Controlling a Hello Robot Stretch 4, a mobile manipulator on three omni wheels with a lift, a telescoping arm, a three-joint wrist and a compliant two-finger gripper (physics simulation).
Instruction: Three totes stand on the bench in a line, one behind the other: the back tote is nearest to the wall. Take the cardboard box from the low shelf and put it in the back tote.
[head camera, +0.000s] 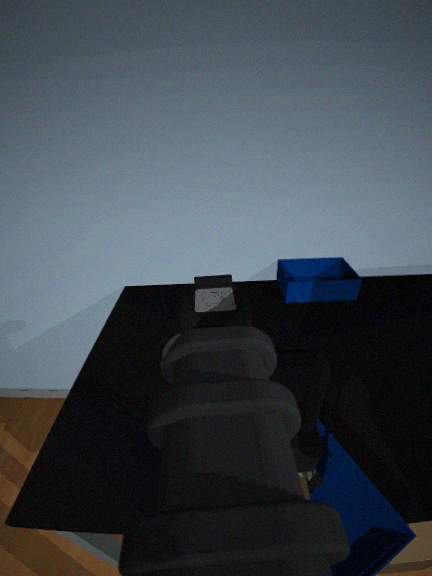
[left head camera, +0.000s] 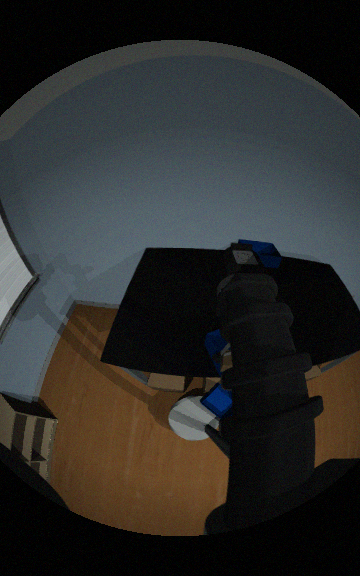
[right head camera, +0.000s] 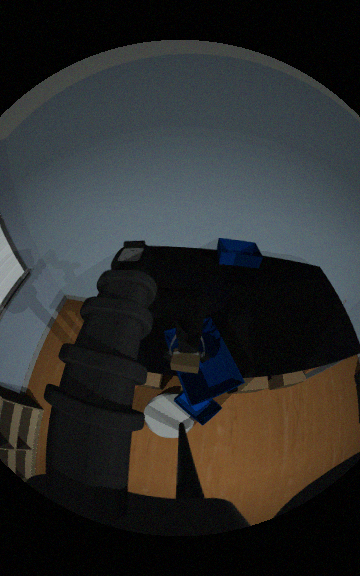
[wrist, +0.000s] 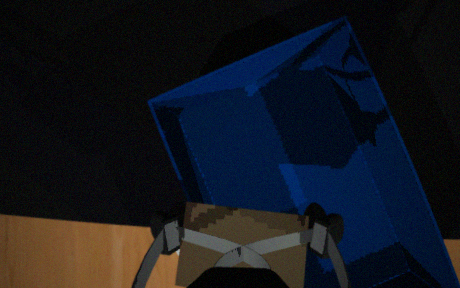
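Where they show: gripper, fingertip midpoint: (right head camera: 186, 358) (wrist: 246, 220); robot's base, origin of the base link: (left head camera: 193, 416) (right head camera: 170, 414).
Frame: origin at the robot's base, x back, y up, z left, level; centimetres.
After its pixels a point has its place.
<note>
My gripper (right head camera: 186, 352) {x -26.4, y 99.0, z -9.0 cm} (wrist: 246, 220) {x -26.4, y 99.0, z -9.0 cm} is shut on the brown cardboard box (right head camera: 184, 363) {x -22.9, y 104.4, z -8.4 cm} (wrist: 240, 218) {x -27.6, y 103.4, z -8.6 cm}, one finger at each side. The box hangs over the left wall of a large blue tote (head camera: 360, 495) {x -25.2, y 92.4, z -26.0 cm} (right head camera: 220, 367) {x -25.5, y 88.9, z -23.7 cm} (wrist: 310, 125) {x -35.5, y 88.9, z -16.9 cm} near the bench's front edge; its height above the tote is unclear. This tote is turned, and its front end reaches past the bench edge. The back tote (head camera: 322, 290) {x -93.2, y 94.2, z -44.4 cm} (left head camera: 270, 257) {x -92.9, y 97.1, z -50.6 cm} (right head camera: 240, 258) {x -93.2, y 94.9, z -44.3 cm} stands upright by the wall, well behind the gripper. Another blue tote (left head camera: 219, 400) {x -14.1, y 22.1, z -19.2 cm} (right head camera: 202, 411) {x -4.2, y 18.9, z -26.0 cm} shows in front of the bench, over a pale disc.
The black bench (head camera: 100, 400) {x -54.1, y 88.6, z 34.1 cm} (left head camera: 160, 310) {x -54.8, y 88.6, z 21.2 cm} (right head camera: 280, 310) {x -55.0, y 88.6, z -63.4 cm} stands against the wall. My dark arm (head camera: 225, 450) {x -15.2, y 140.8, z 0.0 cm} (left head camera: 270, 425) {x -7.9, y 142.2, z 2.0 cm} (right head camera: 95, 400) {x -9.0, y 141.1, z -1.5 cm} covers part of it. Brown blocks (left head camera: 167, 381) (right head camera: 255, 384) show below its front edge. A round pale disc (left head camera: 187, 417) {x -0.3, y 18.7, z 5.2 cm} (right head camera: 162, 417) {x 2.3, y 18.7, z 4.7 cm} is in front. A shelf unit stands at far left.
</note>
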